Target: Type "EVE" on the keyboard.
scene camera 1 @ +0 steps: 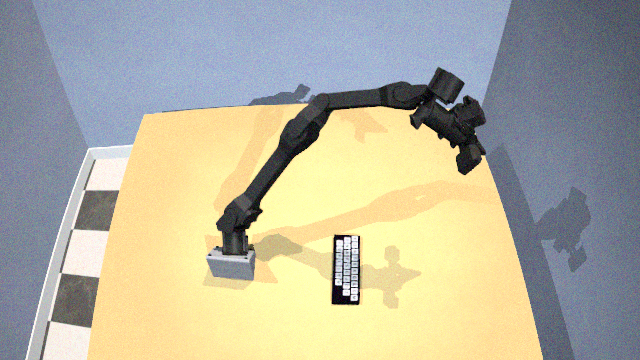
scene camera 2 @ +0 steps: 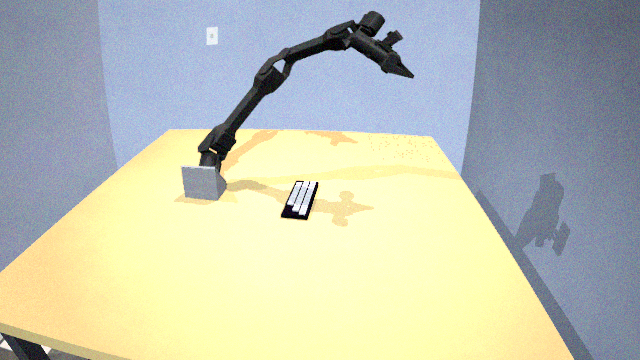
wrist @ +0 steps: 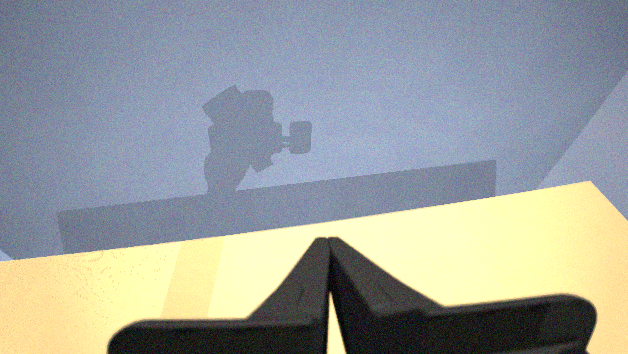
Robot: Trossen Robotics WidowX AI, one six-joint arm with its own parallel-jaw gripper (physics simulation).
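The keyboard is a small black board with rows of white keys. It lies flat on the table to the right of the arm's base in both scene views. Its letters are too small and blurred to read, so I cannot tell E or V apart. It does not show in the wrist view. My gripper is shut and empty, its fingertips together. It is high above the table, well to the right of and farther back than the keyboard, tilted downward and touching nothing.
The yellow table carries the arm's grey base. Walls stand beyond the table's back and right edges. Shadows of the arm fall across the table and the right wall, some beside the keyboard.
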